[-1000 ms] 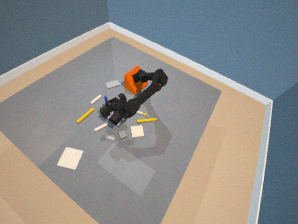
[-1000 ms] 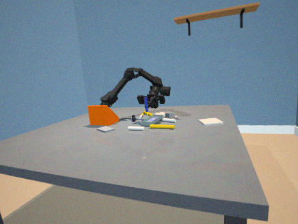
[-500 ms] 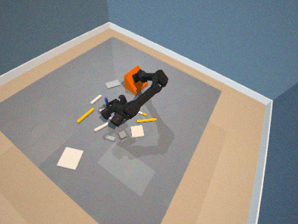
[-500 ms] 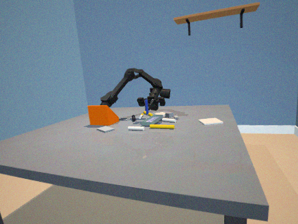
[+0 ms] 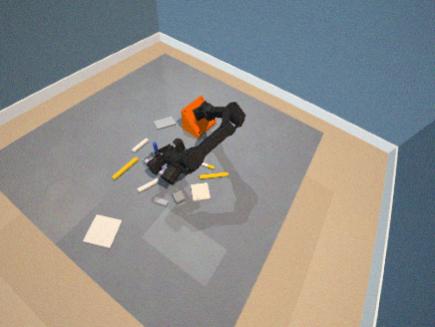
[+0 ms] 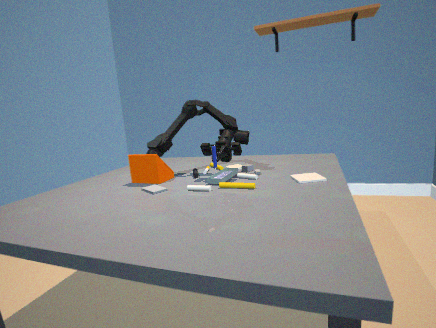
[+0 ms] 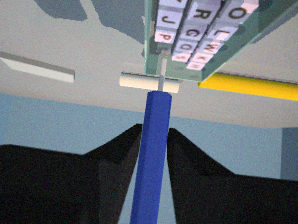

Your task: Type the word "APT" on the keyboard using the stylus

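The keyboard is 70 mm below my gripper tip, 40 mm to the left of it and 10 mm ahead of it. Also, from my gripper tip: blue stylus: 10 mm below; then stylus tip: 50 mm below; then yellow bar: 130 mm ahead, 80 mm to the right, 80 mm below.
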